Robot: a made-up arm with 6 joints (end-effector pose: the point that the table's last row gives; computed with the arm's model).
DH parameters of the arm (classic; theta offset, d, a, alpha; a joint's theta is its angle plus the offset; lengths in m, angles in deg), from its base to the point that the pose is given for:
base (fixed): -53.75 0 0.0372 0
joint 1: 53.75 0.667 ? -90
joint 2: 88.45 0 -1.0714 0
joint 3: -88.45 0 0.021 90
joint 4: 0 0.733 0.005 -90
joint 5: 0 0.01 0.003 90
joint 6: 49.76 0 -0.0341 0
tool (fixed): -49.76 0.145 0 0
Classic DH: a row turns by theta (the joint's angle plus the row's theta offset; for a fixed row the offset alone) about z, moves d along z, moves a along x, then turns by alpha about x.
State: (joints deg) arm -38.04 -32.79 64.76 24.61 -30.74 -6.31
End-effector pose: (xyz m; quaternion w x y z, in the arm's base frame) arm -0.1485 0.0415 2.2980 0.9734 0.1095 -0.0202 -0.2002
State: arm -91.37 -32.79 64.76 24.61 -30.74 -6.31
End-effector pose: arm -0.0225 0.1495 2.2980 0.7800 0.0888 -0.0672 -0.6158
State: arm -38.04 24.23 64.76 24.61 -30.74 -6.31
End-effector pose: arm 1.0013 -0.8581 1.7237 0.8307 0.3073 0.4070 -0.2231
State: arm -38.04 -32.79 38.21 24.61 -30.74 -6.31
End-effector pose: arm -0.4447 0.2732 2.3994 0.9592 0.0051 -0.2241 -0.1722
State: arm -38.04 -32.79 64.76 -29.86 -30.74 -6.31
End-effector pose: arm -0.1045 0.1096 2.3025 0.8117 -0.1261 0.0466 -0.5684
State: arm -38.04 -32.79 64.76 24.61 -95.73 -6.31
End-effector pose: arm -0.2535 0.0975 2.1948 0.8037 0.0430 -0.5486 -0.2262
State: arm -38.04 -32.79 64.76 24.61 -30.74 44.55
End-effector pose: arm -0.1254 0.0236 2.2962 0.9651 0.0902 -0.0653 0.2372
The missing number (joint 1, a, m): 0.023
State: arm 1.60 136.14 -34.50 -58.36 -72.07 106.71
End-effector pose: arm 1.6074 0.1166 -0.2033 0.5160 -0.1191 0.5220 0.6686
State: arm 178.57 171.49 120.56 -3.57 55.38 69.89
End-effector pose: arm 0.4947 -0.0138 0.0558 0.5466 -0.1049 0.0415 -0.8297
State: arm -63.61 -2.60 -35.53 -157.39 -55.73 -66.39
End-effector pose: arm -0.1377 0.3645 2.4497 0.8217 0.1465 0.1468 0.5309
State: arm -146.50 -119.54 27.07 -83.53 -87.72 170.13
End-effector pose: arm 1.4871 0.7701 0.1177 0.1351 -0.3013 0.6829 -0.6517
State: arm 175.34 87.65 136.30 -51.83 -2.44 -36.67
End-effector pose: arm -0.4596 -0.0169 0.1111 0.2735 0.6977 0.6180 0.2375
